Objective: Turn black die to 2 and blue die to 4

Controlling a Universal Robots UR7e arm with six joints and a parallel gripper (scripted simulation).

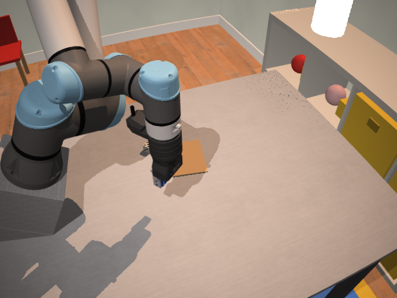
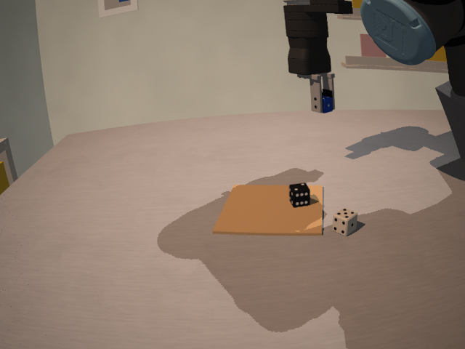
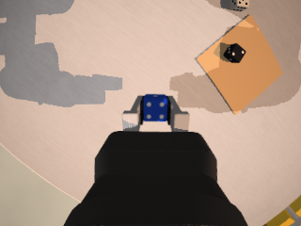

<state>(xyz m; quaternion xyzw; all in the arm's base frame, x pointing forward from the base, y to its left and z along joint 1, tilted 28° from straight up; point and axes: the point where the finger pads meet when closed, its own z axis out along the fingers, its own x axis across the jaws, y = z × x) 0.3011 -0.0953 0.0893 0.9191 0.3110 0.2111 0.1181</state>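
The blue die lies 10 mm below my hand. Round my hand: white die (220 mm to the left, 110 mm below, 20 mm ahead); then black die (140 mm to the left, 100 mm below, 70 mm ahead); then orange mat (140 mm to the left, 120 mm below, 110 mm ahead).
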